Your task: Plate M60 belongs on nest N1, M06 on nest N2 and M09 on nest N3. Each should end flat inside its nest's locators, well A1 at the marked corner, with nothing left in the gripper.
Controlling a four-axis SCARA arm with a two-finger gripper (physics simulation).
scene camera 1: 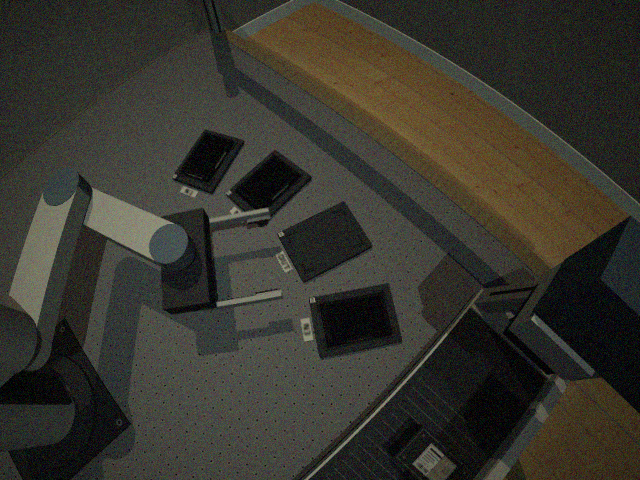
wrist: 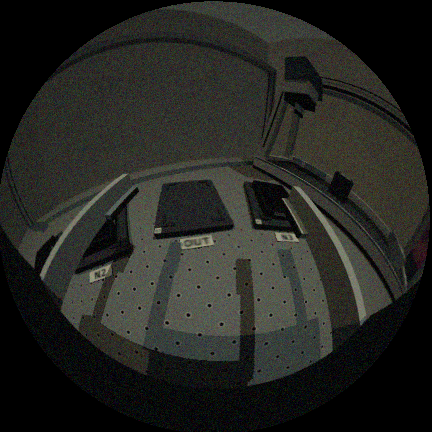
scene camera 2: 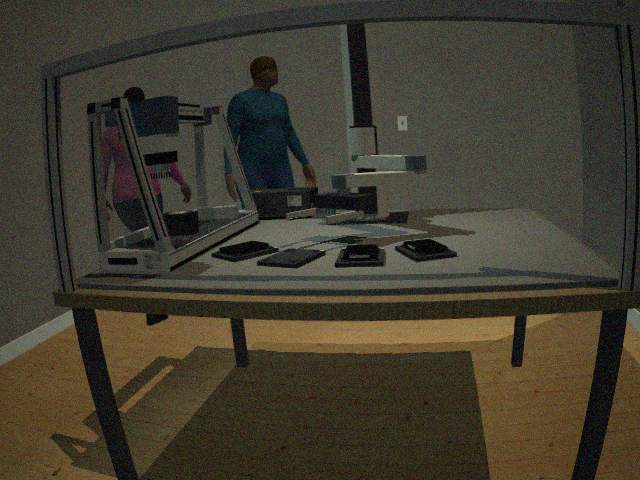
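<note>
Dark plates sit in three nests: one plate (scene camera 1: 206, 156) (scene camera 2: 424, 244) in nest N1 (scene camera 1: 235, 149), one (scene camera 1: 266, 180) (scene camera 2: 361, 251) in nest N2 (scene camera 1: 302, 178), and one (scene camera 1: 354, 320) (wrist: 271, 199) in nest N3 (scene camera 1: 394, 322) (scene camera 2: 219, 254). Their names cannot be read, and the dim light hides whether each lies fully flat. My gripper (scene camera 1: 275, 253) (scene camera 2: 308, 218) (wrist: 206, 183) is open and empty, raised above the table. In scene camera 1 its fingers point toward the OUT nest, one near N2 and one short of N3.
The OUT nest (scene camera 1: 325, 241) (scene camera 2: 291, 257) (wrist: 192, 207) lies between N2 and N3 and holds no plate. A framed machine (scene camera 2: 147, 201) with a dark deck (scene camera 1: 444, 382) stands beyond N3. A dark box (scene camera 2: 279, 202) stands behind the gripper. Two people stand behind the table.
</note>
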